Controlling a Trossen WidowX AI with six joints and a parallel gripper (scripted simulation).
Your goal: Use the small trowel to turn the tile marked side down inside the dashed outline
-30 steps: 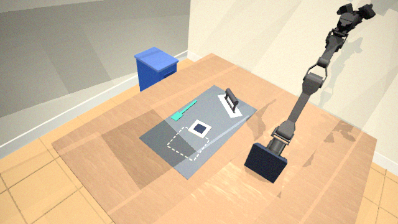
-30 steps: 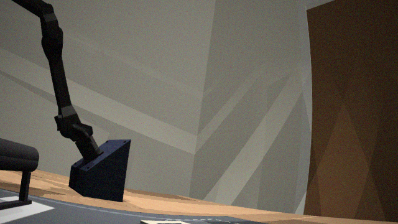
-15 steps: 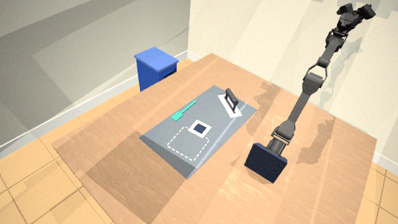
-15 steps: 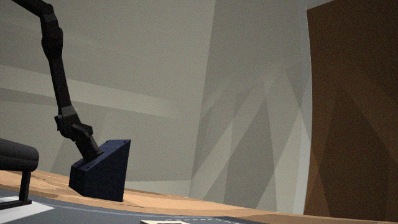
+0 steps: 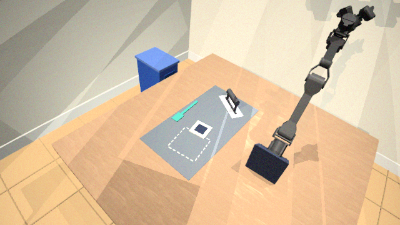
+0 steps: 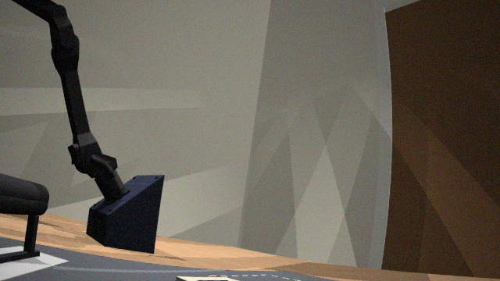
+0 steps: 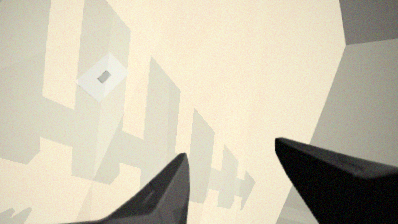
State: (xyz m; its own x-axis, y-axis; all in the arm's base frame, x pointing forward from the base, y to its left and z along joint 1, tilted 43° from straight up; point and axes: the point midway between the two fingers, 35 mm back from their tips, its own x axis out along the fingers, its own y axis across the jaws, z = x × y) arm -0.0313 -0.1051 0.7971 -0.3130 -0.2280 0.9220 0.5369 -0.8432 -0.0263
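The small trowel is 35 cm ahead of my gripper tip, 46 cm to the left of it and 60 cm below it. From my gripper tip the other things lie so: white tile (35 cm ahead, 73 cm to the left, 63 cm below); then grey mat (37 cm ahead, 68 cm to the left, 66 cm below); then teal flat tool (51 cm ahead, 71 cm to the left, 63 cm below).
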